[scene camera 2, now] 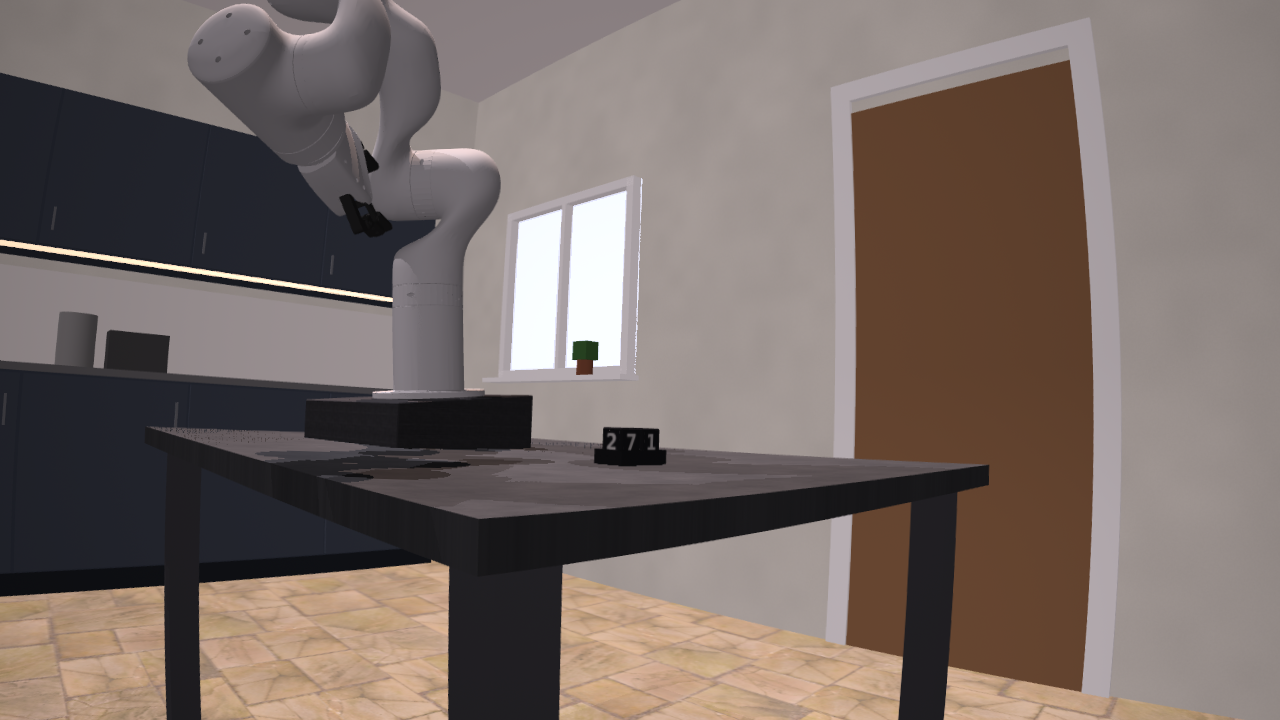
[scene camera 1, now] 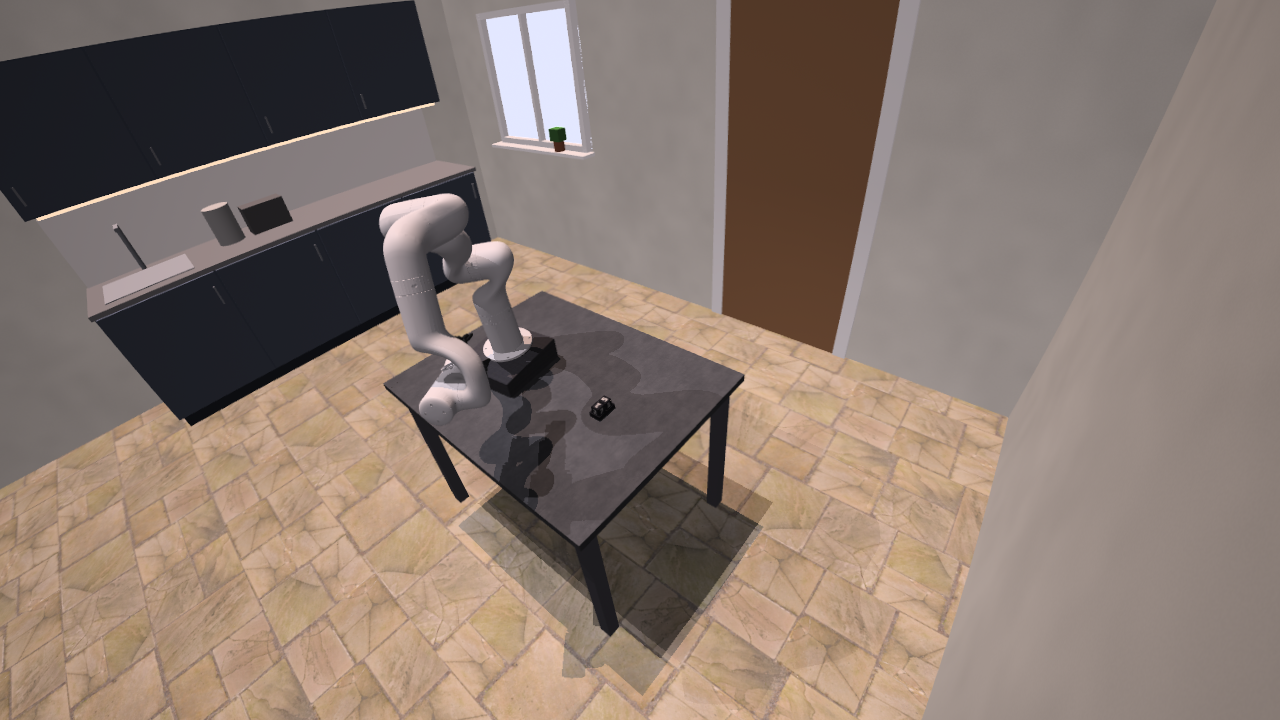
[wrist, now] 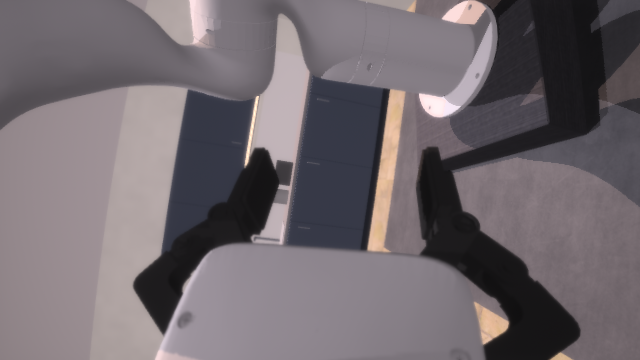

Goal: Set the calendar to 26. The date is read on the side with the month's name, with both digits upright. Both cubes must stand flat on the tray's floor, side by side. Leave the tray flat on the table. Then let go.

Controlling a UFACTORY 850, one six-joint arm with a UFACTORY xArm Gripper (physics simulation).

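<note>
The calendar's small black tray stands flat on the table, with dark cubes in it. In scene camera 2 the light characters 2, 7 and 1 show upright in a row on the faces towards that camera; which cube each belongs to is hard to tell. The month's name is not readable. In scene camera 1 the digits are too small to read. My gripper is open and empty, high up beside the arm, well away from the calendar. The calendar does not show in the wrist view.
The arm's dark base block stands on the table, to the left of the calendar in both scene views. Arm links pass close to the gripper in the wrist view. Kitchen cabinets stand beyond the table.
</note>
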